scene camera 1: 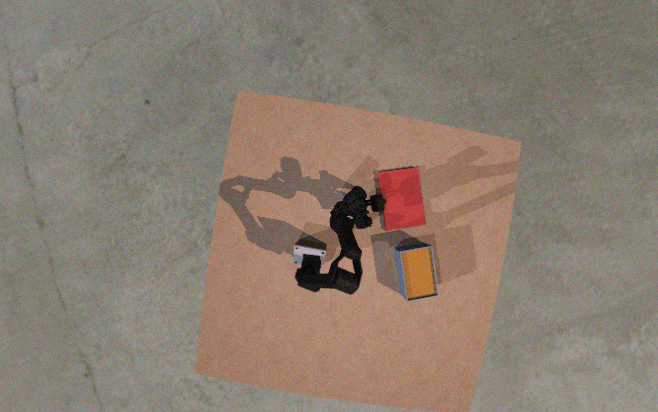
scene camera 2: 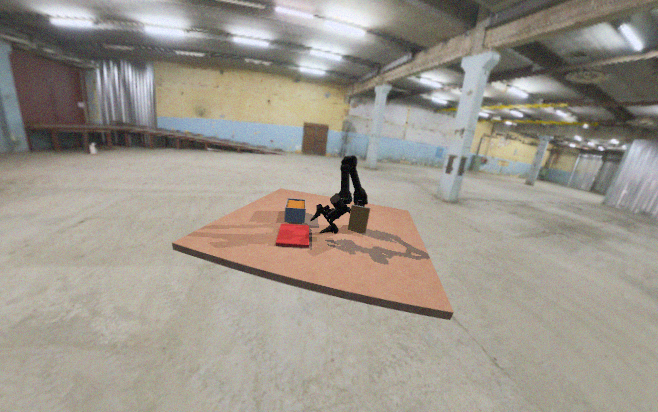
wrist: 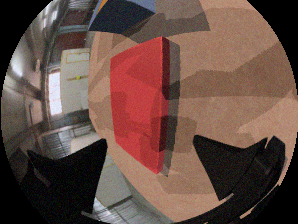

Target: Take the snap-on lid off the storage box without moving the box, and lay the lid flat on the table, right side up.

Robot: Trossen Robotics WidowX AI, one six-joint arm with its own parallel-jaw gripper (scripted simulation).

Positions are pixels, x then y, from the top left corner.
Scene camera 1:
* red lid: 401,188
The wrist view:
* gripper: 151,142
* red lid: 139,77
